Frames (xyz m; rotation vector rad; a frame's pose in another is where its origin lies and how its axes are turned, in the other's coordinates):
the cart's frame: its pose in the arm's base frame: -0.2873 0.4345 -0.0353 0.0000 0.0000 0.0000
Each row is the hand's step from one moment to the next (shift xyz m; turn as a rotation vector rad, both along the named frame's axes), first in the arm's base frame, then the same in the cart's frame.
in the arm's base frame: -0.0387 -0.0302 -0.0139 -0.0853 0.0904 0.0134
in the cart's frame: -0.0387 -0.0302 -0.0139 -0.0853 0.0904 0.0134
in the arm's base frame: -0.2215 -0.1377 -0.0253 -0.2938 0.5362 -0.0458
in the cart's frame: -0.2215 -0.1377 -0.0253 -0.2938 0.5362 -0.0458
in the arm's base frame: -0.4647 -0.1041 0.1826 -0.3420 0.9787 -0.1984
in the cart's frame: -0.4647 -0.1041 0.1826 -0.3420 0.9787 -0.1984
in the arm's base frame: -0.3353 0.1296 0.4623 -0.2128 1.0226 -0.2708
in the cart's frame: -0.3353 0.1296 0.4623 -0.2128 1.0226 -0.2708
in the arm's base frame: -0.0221 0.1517 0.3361 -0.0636 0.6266 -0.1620
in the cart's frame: -0.0221 0.1517 0.3361 -0.0636 0.6266 -0.1620
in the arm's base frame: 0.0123 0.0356 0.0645 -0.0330 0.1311 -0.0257
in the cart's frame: 0.0123 0.0356 0.0645 -0.0330 0.1311 -0.0257
